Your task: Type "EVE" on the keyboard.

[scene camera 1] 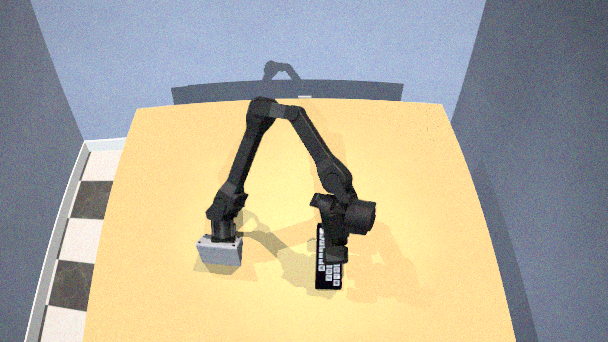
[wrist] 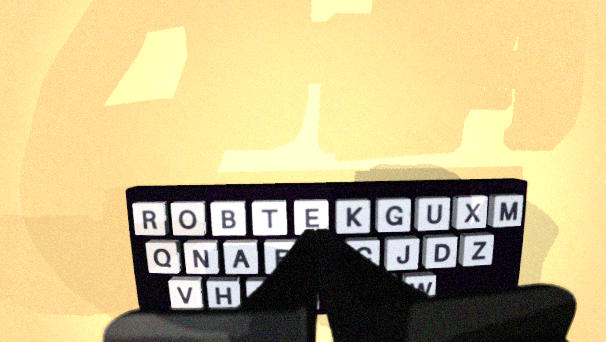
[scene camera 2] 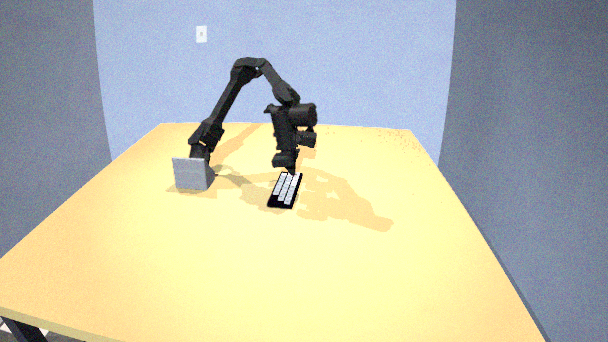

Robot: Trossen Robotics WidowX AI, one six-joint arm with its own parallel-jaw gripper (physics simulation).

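Seen in the pictures: gripper, fingertip midpoint: [scene camera 1: 338,245] [wrist: 315,239] [scene camera 2: 293,175]; arm's base at its link origin: [scene camera 1: 222,239] [scene camera 2: 197,165].
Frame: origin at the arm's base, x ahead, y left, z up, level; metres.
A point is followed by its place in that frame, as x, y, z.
The black keyboard [scene camera 1: 322,281] @[0.260, -0.124, -0.049] [scene camera 2: 276,201] @[0.265, -0.129, -0.049] [wrist: 465,277] @[0.262, -0.111, -0.049] lies flat on the table, with white letter keys in three rows. In the wrist view, the E key [wrist: 311,215] @[0.313, -0.033, -0.044] is in the top row between T and K, and the V key [wrist: 186,294] @[0.281, 0.038, -0.043] is at the left end of the bottom row. My gripper [scene camera 2: 292,173] @[0.312, -0.033, -0.012] [wrist: 315,239] @[0.312, -0.033, -0.012] is shut and empty, pointing down over the keyboard. Its tips overlap the lower edge of the E key in the wrist view; contact cannot be told. The fingers hide the S key and parts of nearby keys. In scene camera 1 the tips are hidden.
The keyboard rests on the yellow table [scene camera 1: 165,150] @[-0.231, 0.411, -0.060] [scene camera 2: 200,270] @[0.110, -0.428, -0.060]. The arm's grey base block [scene camera 1: 220,251] @[-0.004, -0.050, 0.022] [scene camera 2: 190,173] @[-0.009, -0.050, -0.004] stands left of the keyboard in both scene views. Blue-grey walls stand behind and beside the table. The arm's shadow falls across the table around the keyboard.
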